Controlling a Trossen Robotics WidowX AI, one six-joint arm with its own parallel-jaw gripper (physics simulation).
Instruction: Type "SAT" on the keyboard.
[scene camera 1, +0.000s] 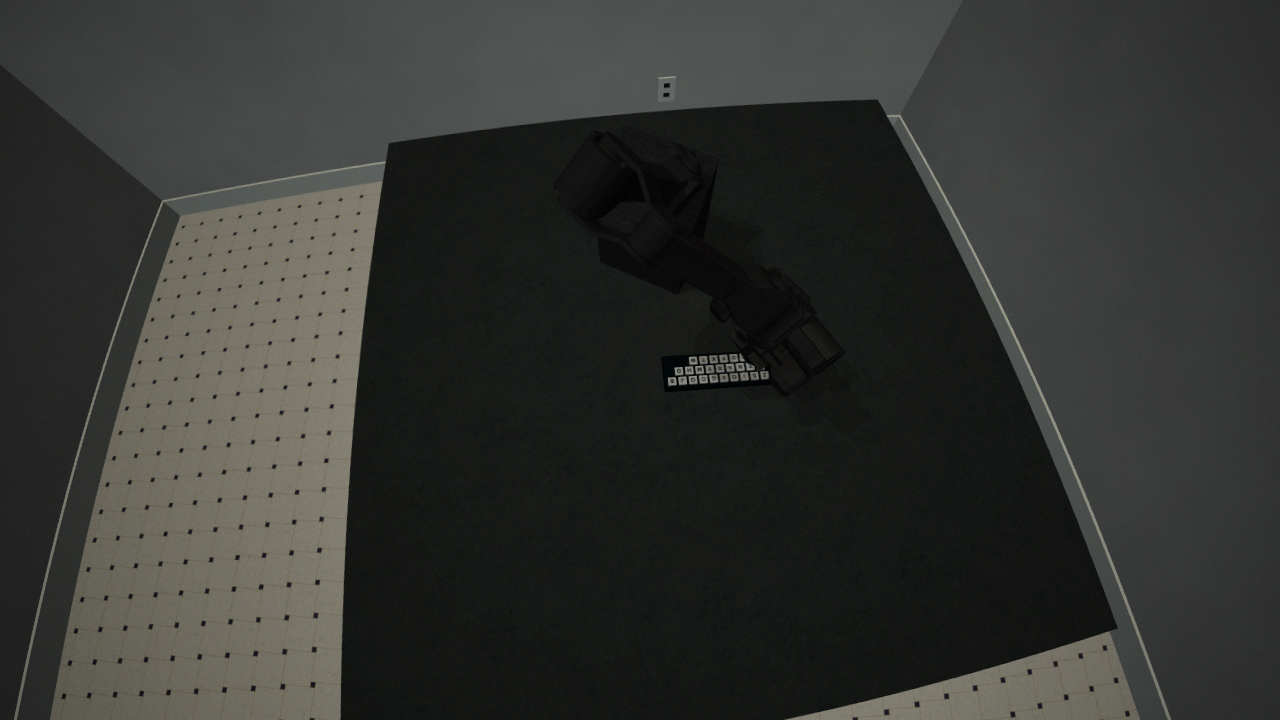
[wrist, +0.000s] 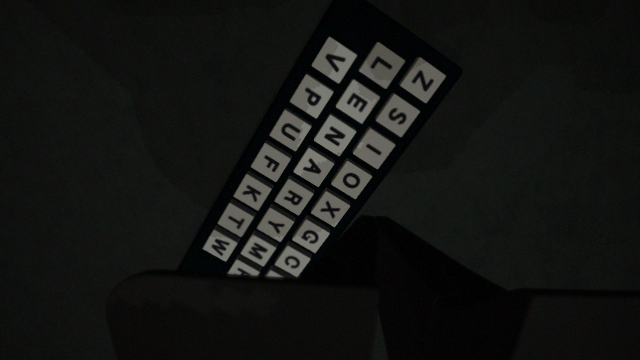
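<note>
The black keyboard with pale letter keys lies on the dark table. In the wrist view it runs diagonally, with the S key near its upper right end, the A key in the middle row and the T key lower left. My gripper is shut and empty. In the scene view it is over the keyboard's right end and hides part of it. In the wrist view its dark tip shows beside the X and G keys; its height above them is hard to tell. The keyboard's lower end is hidden.
The dark table extends around the keyboard. The arm's base stands toward the table's back edge, near the wall with a socket. Tiled floor lies left of the table.
</note>
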